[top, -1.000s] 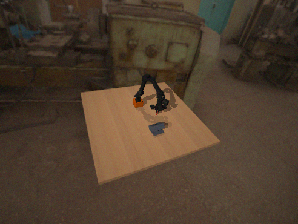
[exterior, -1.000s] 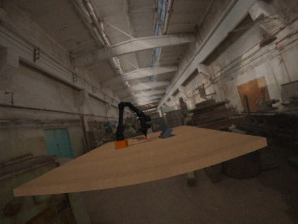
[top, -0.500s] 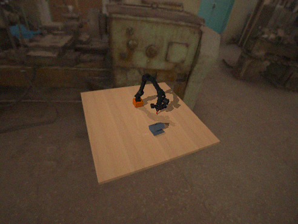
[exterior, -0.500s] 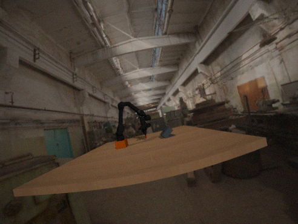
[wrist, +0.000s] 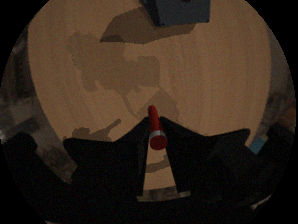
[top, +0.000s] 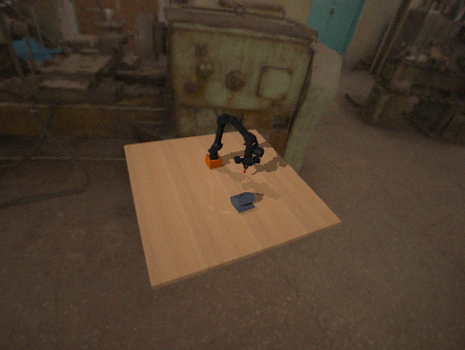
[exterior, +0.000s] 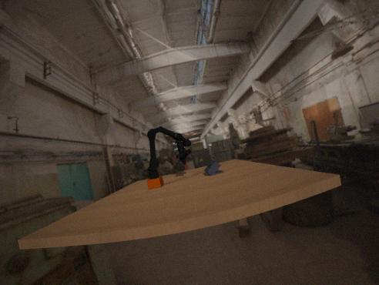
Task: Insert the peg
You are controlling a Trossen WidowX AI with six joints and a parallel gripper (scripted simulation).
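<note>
My gripper tip is 230 mm short of the blue-grey sloped panel, 80 mm to the left of it and 70 mm above it.
</note>
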